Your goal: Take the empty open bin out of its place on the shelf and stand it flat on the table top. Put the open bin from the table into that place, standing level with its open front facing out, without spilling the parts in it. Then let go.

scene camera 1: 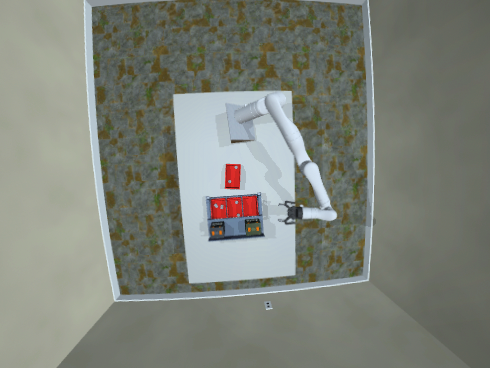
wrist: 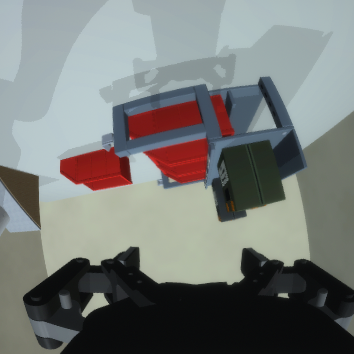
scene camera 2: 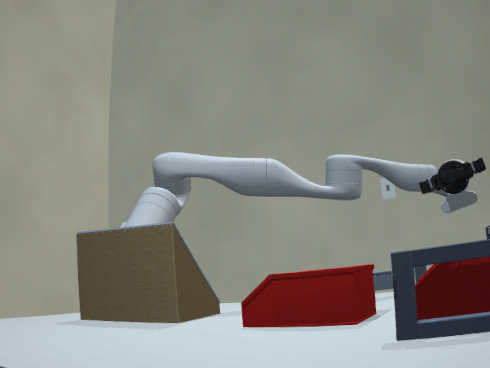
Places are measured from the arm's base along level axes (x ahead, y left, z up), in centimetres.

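Pixels of known places: gripper, fingertip midpoint: (scene camera 1: 277, 212) (wrist: 190, 260) (scene camera 2: 451, 175); arm's base at its link origin: (scene camera 1: 239, 116) (scene camera 2: 129, 264).
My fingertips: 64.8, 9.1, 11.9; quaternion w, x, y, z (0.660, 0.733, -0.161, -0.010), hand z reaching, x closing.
For each thing: its top centre in the pictures, then the offset to it from my fingertips, as dx, dy, dz. "spot": a spot on its surface instead.
- empty bin at a spot on its surface: (wrist: 165, 118) spot: -2.7, -10.5, -19.3
- table at a spot on its surface: (scene camera 2: 310, 300) spot: -26.6, -27.9, -19.1
- left shelf bin at a spot on its surface: (scene camera 2: 455, 290) spot: -9.9, -42.1, -18.6
- middle bin at a spot on its surface: (scene camera 1: 235, 207) spot: -4.5, -25.9, -21.7
- green case at its top centre: (wrist: 253, 207) (scene camera 1: 253, 229) +7.8, -17.1, -2.7
- dark case at its top centre: (wrist: 231, 219) (scene camera 1: 216, 233) +3.7, -39.9, -0.3
The shelf (scene camera 1: 234, 229) (scene camera 2: 406, 300) (wrist: 209, 111) holds three red bins in a row. The empty bin (scene camera 1: 250, 206) (wrist: 165, 118) is at the right end in scene view 1; the wrist view shows its side through the shelf's end frame. The open bin on the table (scene camera 1: 233, 176) (scene camera 2: 310, 300) (wrist: 95, 167) stands flat between shelf and arm base, its low front towards the base. Small grey parts show in it from above. My gripper (scene camera 1: 281, 213) (scene camera 2: 452, 176) (wrist: 190, 260) is open and empty, above and right of the shelf in scene view 1, fingers pointing towards the shelf's side.
The left shelf bin (scene camera 1: 219, 208) (scene camera 2: 455, 290) and middle bin (scene camera 1: 235, 207) hold small parts. A green case (scene camera 1: 253, 228) (wrist: 252, 175) and a dark case (scene camera 1: 217, 230) (wrist: 232, 216) stand behind the bins. The wedge-shaped arm base (scene camera 1: 241, 133) (scene camera 2: 127, 277) (wrist: 27, 192) is beyond the table bin.
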